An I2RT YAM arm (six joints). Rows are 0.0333 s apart.
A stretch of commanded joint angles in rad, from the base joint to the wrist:
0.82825 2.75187 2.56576 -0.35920 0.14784 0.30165
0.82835 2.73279 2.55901 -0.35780 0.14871 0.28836
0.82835 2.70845 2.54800 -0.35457 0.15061 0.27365
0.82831 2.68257 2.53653 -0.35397 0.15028 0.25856
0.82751 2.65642 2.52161 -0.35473 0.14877 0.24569
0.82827 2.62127 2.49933 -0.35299 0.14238 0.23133
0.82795 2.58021 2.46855 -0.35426 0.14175 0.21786
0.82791 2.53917 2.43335 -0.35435 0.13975 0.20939
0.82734 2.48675 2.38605 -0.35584 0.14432 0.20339
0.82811 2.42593 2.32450 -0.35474 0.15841 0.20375
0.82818 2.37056 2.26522 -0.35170 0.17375 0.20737
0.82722 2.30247 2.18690 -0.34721 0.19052 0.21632
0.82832 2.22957 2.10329 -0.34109 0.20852 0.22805
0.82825 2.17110 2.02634 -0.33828 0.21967 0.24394
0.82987 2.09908 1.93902 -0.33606 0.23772 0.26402
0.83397 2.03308 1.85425 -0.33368 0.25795 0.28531
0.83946 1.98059 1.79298 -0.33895 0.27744 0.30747
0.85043 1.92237 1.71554 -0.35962 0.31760 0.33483
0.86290 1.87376 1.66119 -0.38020 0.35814 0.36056
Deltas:
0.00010 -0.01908 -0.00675 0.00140 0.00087 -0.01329
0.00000 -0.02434 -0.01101 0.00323 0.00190 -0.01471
-0.00004 -0.02588 -0.01147 0.00060 -0.00033 -0.01509
-0.00080 -0.02615 -0.01492 -0.00076 -0.00151 -0.01287
0.00076 -0.03515 -0.02228 0.00174 -0.00639 -0.01436
-0.00032 -0.04106 -0.03078 -0.00127 -0.00063 -0.01347
-0.00004 -0.04104 -0.03520 -0.00009 -0.00200 -0.00847
-0.00057 -0.05242 -0.04730 -0.00149 0.00457 -0.00600
0.00077 -0.06082 -0.06155 0.00110 0.01409 0.00036
0.00007 -0.05537 -0.05928 0.00304 0.01534 0.00362
-0.00096 -0.06809 -0.07832 0.00449 0.01677 0.00895
0.00110 -0.07290 -0.08361 0.00612 0.01800 0.01173
-0.00007 -0.05847 -0.07695 0.00281 0.01115 0.01589
0.00162 -0.07202 -0.08732 0.00222 0.01805 0.02008
0.00410 -0.06600 -0.08477 0.00238 0.02023 0.02129
0.00549 -0.05249 -0.06127 -0.00527 0.01949 0.02216
0.01097 -0.05822 -0.07744 -0.02067 0.04016 0.02736
0.01247 -0.04861 -0.05435 -0.02058 0.04054 0.02573

